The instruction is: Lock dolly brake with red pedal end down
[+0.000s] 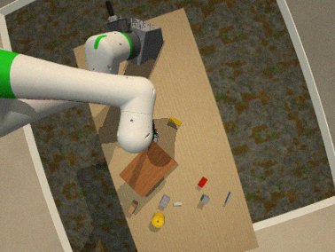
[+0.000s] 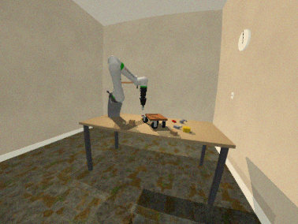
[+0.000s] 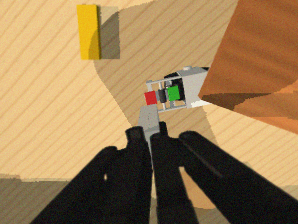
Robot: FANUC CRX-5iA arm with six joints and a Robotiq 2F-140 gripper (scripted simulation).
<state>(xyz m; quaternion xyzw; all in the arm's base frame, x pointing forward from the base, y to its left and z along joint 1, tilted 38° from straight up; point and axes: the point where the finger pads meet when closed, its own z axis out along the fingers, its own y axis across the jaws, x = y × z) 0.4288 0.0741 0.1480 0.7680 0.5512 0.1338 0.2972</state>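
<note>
Right now the brake pedal is 12 cm below my hand, 1 cm to the right of it and 1 cm ahead of it. The rest, counted from my hand: yellow block (19 cm below, 13 cm to the left, 3 cm behind); tan block (21 cm to the right, 17 cm below, 4 cm behind); red block (41 cm ahead, 22 cm to the left, 18 cm below).
</note>
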